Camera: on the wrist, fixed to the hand. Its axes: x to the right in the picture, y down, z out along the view.
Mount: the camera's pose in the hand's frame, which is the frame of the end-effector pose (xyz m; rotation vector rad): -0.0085 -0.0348 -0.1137 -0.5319 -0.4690 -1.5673
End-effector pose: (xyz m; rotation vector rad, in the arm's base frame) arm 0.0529 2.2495 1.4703 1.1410 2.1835 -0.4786
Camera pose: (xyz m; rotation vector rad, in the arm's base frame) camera -0.0128 2.2895 1.5614 -1.0348 2.1144 -0.5915
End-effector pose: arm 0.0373 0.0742 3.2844 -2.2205 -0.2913 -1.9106
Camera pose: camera -0.0816 0.0762 3.2934 1.3529 1.0566 0.8363
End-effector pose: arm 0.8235 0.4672 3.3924 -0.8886 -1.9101 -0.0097
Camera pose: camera 0.8936 0.3949 3.4562 0.5660 -2.6112 -1.3624
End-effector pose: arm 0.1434 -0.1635 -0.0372 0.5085 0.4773 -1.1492
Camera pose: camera 0.0971 -0.0999 -0.1267 -0.7987 0.7373 -2.4159
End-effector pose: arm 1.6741 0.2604 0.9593 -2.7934 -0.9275 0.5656
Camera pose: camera 1.6936 0.2811 1.0751 1.0946 2.6600 -0.5682
